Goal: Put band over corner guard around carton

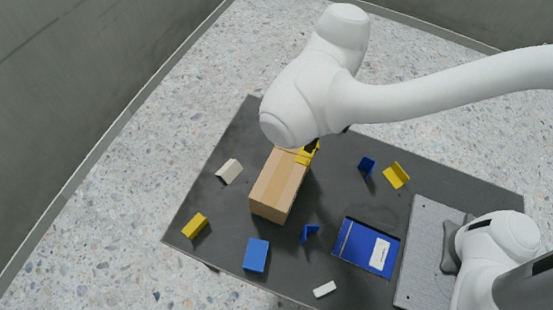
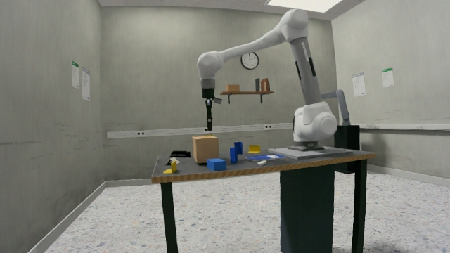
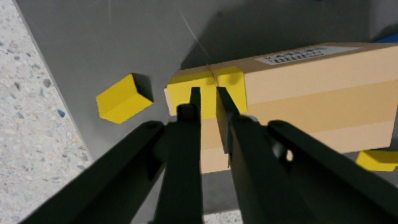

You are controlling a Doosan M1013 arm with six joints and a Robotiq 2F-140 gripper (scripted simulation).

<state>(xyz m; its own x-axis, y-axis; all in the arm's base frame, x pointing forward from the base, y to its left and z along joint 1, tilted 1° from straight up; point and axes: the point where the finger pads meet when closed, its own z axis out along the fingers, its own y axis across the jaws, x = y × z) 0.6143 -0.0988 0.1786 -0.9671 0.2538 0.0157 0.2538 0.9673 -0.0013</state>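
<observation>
Now: the brown carton 130 mm below my hand, 70 mm to the left of it and 50 mm ahead of it. Also, from my hand: blue block (320 mm to the left, 180 mm below, 50 mm ahead); white block (350 mm to the left, 200 mm below, 170 mm behind).
</observation>
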